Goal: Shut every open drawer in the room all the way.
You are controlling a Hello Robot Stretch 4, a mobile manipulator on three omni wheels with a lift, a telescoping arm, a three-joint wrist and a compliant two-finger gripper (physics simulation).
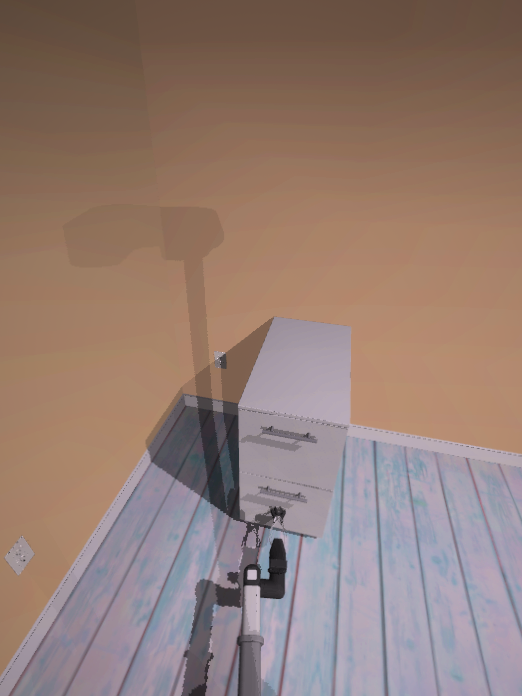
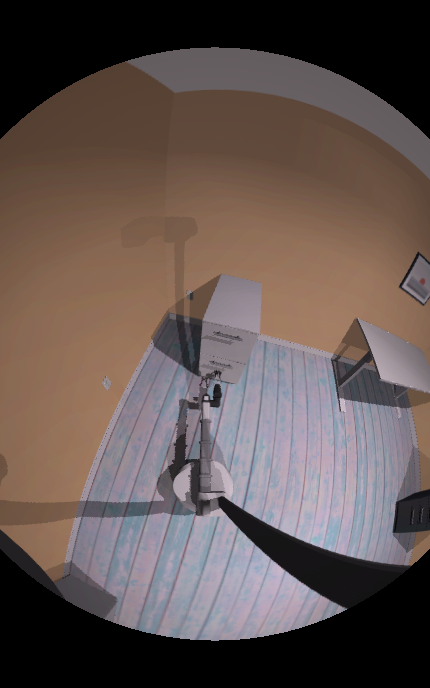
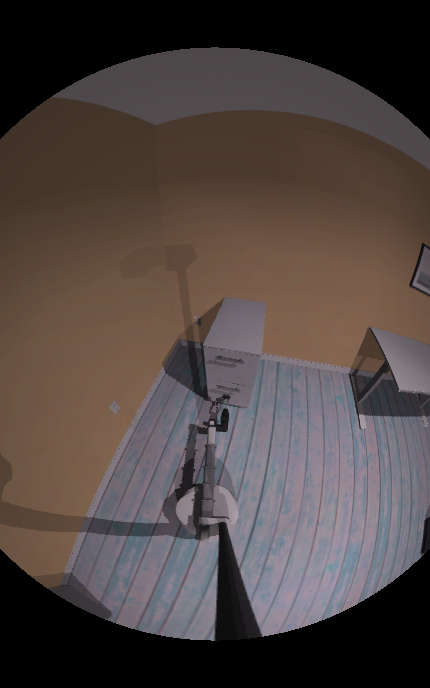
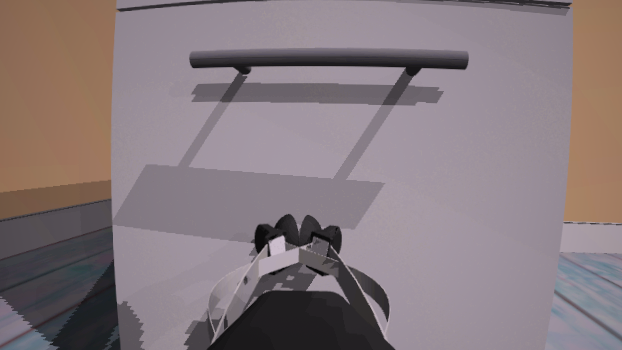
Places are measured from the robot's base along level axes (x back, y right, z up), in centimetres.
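Where they show: gripper, fingertip midpoint: (image 1: 278, 507) (image 2: 217, 370) (image 3: 226, 394) (image 4: 297, 233).
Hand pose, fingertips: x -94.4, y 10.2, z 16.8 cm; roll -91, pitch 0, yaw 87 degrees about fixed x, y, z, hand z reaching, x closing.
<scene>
After its pixels a point has its place.
A pale two-drawer cabinet (image 1: 306, 371) @(x -118.5, y 19.4, z 70.9 cm) (image 2: 235, 301) @(x -121.0, y 17.5, z 71.0 cm) (image 3: 238, 324) @(x -120.3, y 18.1, z 70.9 cm) stands near the room corner. Its upper drawer (image 1: 292, 463) @(x -93.7, y 14.0, z 46.5 cm) (image 2: 228, 348) @(x -93.6, y 14.4, z 48.5 cm) (image 3: 235, 373) @(x -93.2, y 16.2, z 47.4 cm) looks flush. Its lower drawer (image 1: 309, 514) @(x -91.7, y 23.3, z 16.5 cm) (image 2: 234, 374) @(x -91.3, y 25.1, z 16.1 cm) (image 3: 242, 398) @(x -91.5, y 24.3, z 15.1 cm) (image 4: 450, 175) @(x -92.1, y 21.4, z 21.8 cm) also looks flush, with a thin seam line above its front. My gripper (image 1: 278, 512) @(x -94.4, y 10.2, z 16.8 cm) (image 2: 217, 375) @(x -94.4, y 10.2, z 16.8 cm) (image 3: 225, 398) @(x -94.4, y 10.2, z 16.8 cm) (image 4: 297, 233) @(x -94.4, y 10.2, z 16.8 cm) is shut and empty, with its fingertips at the lower drawer's front, below the bar handle (image 1: 282, 494) @(x -91.6, y 11.1, z 30.3 cm) (image 4: 329, 58) @(x -90.7, y 11.8, z 29.3 cm). Whether they touch the front is hard to tell.
A pale table (image 2: 398, 352) @(x -85.1, y 202.1, z 69.3 cm) (image 3: 405, 360) @(x -82.0, y 171.6, z 69.3 cm) stands at the right along the back wall. A dark unit (image 2: 413, 513) (image 3: 426, 535) with handles is at the right edge; whether its drawers are open cannot be told. A wall runs close on the left.
</scene>
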